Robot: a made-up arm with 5 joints. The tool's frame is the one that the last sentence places.
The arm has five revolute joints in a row. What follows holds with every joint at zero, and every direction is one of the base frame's. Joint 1 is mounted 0.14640 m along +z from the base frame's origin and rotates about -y. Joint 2 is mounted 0.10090 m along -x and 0.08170 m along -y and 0.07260 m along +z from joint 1 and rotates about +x. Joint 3 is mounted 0.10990 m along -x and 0.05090 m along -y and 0.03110 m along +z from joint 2 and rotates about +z. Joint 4 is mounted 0.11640 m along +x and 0.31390 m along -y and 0.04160 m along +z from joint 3 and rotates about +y. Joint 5 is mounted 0.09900 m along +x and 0.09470 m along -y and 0.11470 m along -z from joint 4 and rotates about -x. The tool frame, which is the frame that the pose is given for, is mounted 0.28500 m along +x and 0.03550 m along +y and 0.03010 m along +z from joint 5; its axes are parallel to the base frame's.
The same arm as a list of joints. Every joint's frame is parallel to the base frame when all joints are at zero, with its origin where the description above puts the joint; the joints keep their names.
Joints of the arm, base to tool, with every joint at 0 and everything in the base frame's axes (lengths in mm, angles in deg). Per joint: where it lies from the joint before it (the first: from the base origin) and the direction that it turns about. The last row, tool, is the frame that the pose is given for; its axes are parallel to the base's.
joint 1: xyz 0 0 146.4 axis 0 -1 0
joint 2: xyz -100.9 -81.7 72.6 axis 1 0 0
joint 3: xyz -109.9 -50.9 31.1 axis 0 0 1
joint 4: xyz 116.4 -313.9 41.6 axis 0 1 0
joint 5: xyz 99 -94.7 -114.7 axis -1 0 0
tool: xyz 285 35.5 30.1

